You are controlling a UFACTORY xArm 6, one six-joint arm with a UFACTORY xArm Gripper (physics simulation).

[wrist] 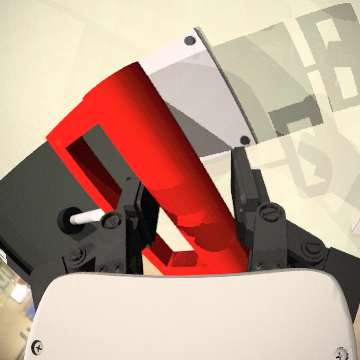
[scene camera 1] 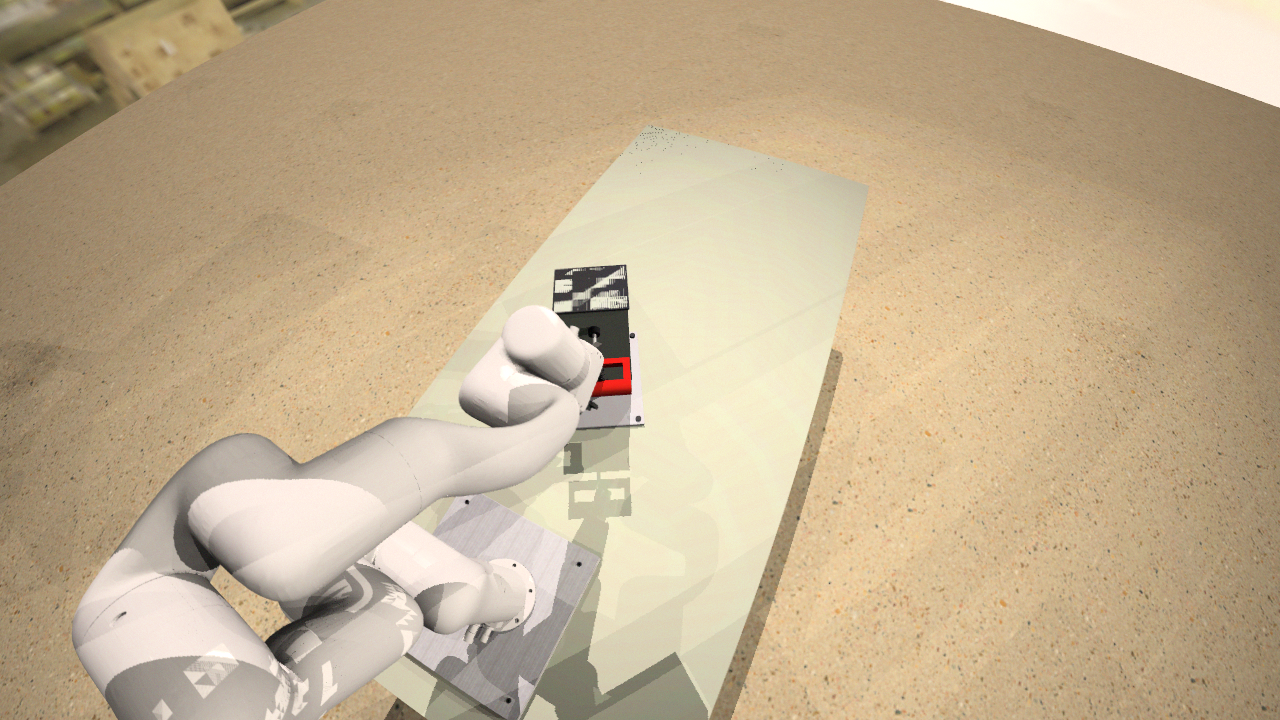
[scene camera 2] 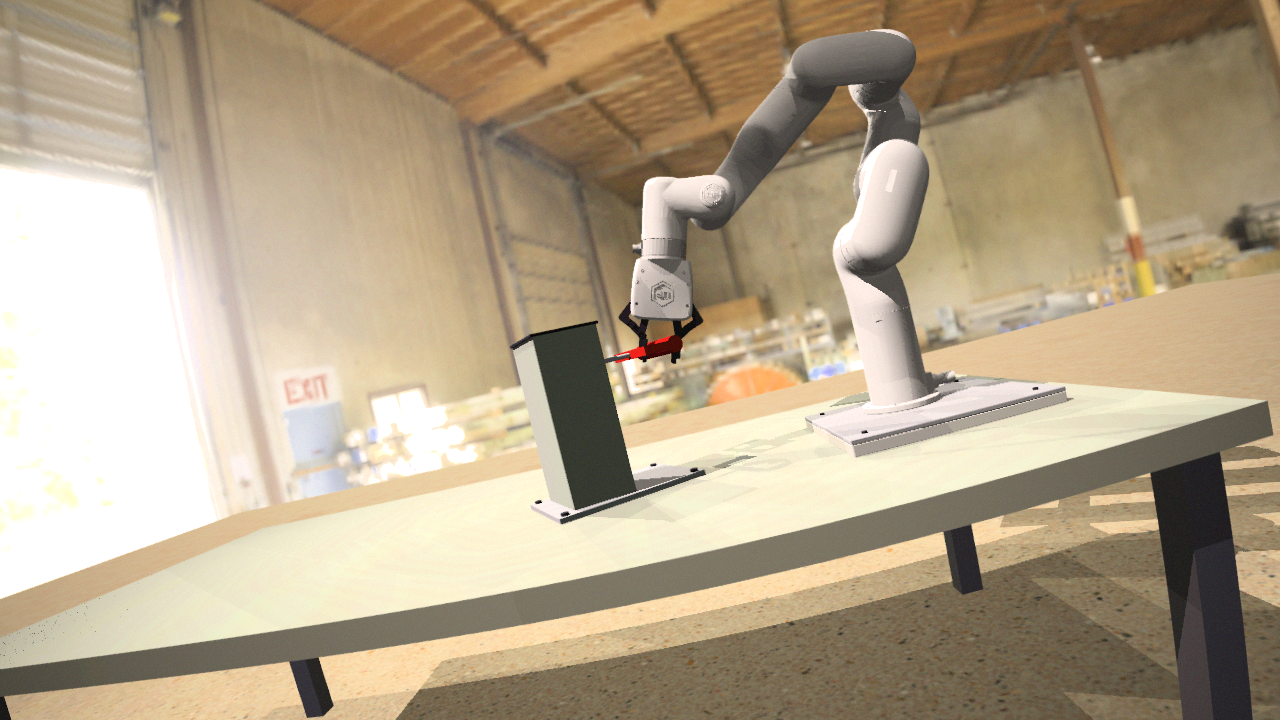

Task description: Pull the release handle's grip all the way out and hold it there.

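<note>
The red release handle's grip (scene camera 1: 617, 387) (scene camera 2: 663, 346) (wrist: 150, 135) is a thick bar on a frame. It stands out from the dark upright housing (scene camera 1: 614, 327) (scene camera 2: 586, 420) (wrist: 30, 190), with a gap between them. A pale rod (scene camera 2: 611, 360) (wrist: 87, 217) shows in that gap. My gripper (scene camera 2: 659, 355) (wrist: 193, 170) points down and is shut on the grip. In the wrist view one finger passes through the frame's opening and the other is on the bar's outer side. The bar lies slantwise between them. In scene camera 1 the arm hides most of the fingers.
The housing has a black-and-white patterned top (scene camera 1: 590, 288) and stands on a bolted metal plate (scene camera 1: 617, 411) (scene camera 2: 677, 476) (wrist: 175, 95). The pale table (scene camera 1: 742, 313) (scene camera 2: 358, 568) extends around it. The arm's own base plate (scene camera 1: 554, 591) (scene camera 2: 993, 407) is bolted nearby on the same table.
</note>
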